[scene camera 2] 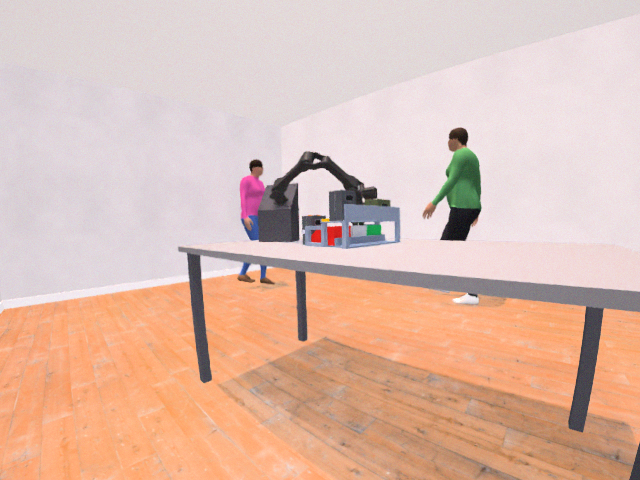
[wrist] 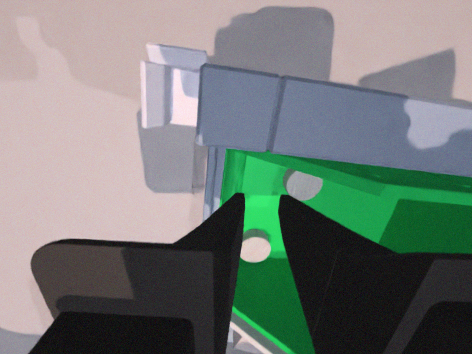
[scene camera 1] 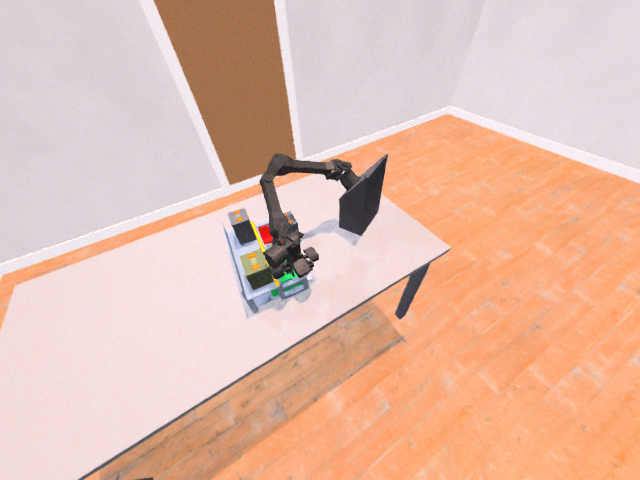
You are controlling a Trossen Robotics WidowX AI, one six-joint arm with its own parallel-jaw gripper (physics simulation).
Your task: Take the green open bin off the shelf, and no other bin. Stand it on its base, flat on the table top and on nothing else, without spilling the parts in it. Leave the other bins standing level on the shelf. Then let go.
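Seen in the pictures: gripper, between the fingertips: (wrist: 261,202) (scene camera 1: 296,275); arm's base, origin of its link: (scene camera 2: 281,200) (scene camera 1: 354,184).
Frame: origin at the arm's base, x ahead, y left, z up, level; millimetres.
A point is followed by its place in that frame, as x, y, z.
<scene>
The green open bin (scene camera 1: 289,282) (scene camera 2: 373,229) {524, 32, -164} (wrist: 350,200) {491, 65, -216} sits at the front end of the blue-grey shelf (scene camera 2: 369,212) {572, -131, -91} (wrist: 240,107) {414, 145, -140}. In the wrist view a pale round part (wrist: 256,249) {418, 41, -206} and a grey round part (wrist: 304,185) {453, 87, -206} lie inside it. My gripper (wrist: 261,202) {421, 96, -178} is nearly closed, with a narrow empty gap between the fingertips. The tips show over the bin's left end, just inside its side wall, and the left finger hides part of that wall. In scene camera 1 the wrist hides part of the bin.
A red bin (scene camera 1: 266,234) {382, -198, -196} (scene camera 2: 338,235) {462, -194, -181} stands on the shelf. An olive box (scene camera 1: 261,273) {545, 90, -46} (scene camera 2: 377,202) {564, -16, -44} and a dark grey box (scene camera 1: 240,227) {495, -142, -27} (scene camera 2: 338,205) {483, -226, -63} stand higher, behind a yellow strip (scene camera 1: 258,237) {445, -128, -113}. Another dark box (scene camera 1: 290,222) {299, -91, -95} is near the arm. A dark panel (scene camera 1: 361,201) {47, 89, -16} stands at the arm's base.
</scene>
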